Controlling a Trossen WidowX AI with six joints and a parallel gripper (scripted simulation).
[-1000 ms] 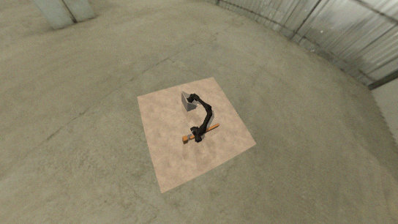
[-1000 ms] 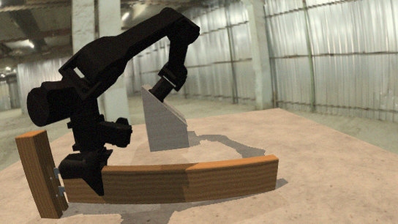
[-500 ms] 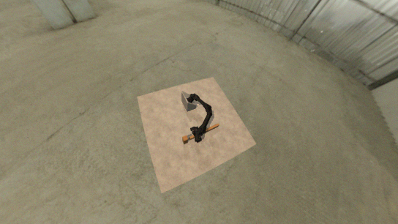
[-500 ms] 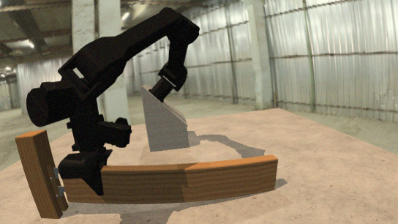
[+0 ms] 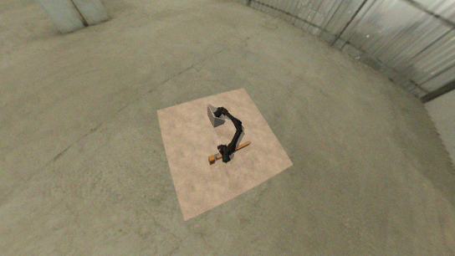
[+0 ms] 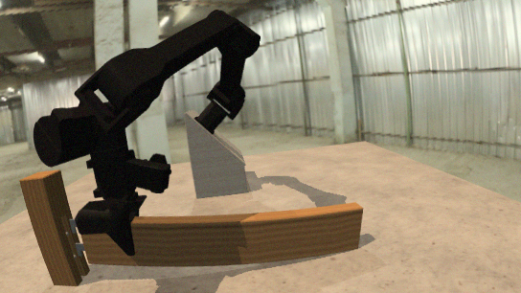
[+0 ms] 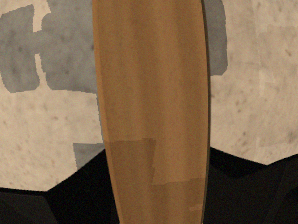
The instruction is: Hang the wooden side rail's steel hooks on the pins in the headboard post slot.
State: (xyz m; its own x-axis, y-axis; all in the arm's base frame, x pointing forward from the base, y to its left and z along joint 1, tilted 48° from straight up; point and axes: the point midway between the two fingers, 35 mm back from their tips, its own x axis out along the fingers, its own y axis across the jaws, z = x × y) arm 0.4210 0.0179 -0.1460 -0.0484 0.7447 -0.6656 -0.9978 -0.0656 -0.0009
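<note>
Now: gripper tip 130 mm to the left of the wooden headboard post and 40 mm below it.
</note>
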